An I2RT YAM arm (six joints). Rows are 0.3 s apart.
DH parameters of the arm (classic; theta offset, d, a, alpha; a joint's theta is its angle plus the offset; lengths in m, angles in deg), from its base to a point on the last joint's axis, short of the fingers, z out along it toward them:
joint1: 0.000 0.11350 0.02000 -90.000
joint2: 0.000 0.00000 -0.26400 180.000
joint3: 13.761 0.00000 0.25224 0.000
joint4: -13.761 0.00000 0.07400 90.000
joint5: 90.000 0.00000 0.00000 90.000
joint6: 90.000 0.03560 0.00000 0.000
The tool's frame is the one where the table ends.
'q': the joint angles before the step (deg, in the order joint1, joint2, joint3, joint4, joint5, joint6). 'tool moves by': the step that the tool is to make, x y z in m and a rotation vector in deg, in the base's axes. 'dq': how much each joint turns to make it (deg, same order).
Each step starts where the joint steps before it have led.
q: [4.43, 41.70, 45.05, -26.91, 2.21, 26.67]
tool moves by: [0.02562, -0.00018, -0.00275, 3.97, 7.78, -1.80]
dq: [-0.89, 8.38, 4.46, -3.68, -1.26, 4.42]
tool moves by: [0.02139, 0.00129, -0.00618, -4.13, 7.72, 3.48]
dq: [-0.16, 7.35, 4.15, -4.71, -0.87, -5.08]
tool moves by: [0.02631, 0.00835, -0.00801, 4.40, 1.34, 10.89]
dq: [-0.04, 6.53, 1.70, 3.40, -11.26, -3.57]
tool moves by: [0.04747, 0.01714, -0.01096, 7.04, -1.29, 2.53]
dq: [2.32, 10.47, 2.95, 10.61, -4.52, 5.39]
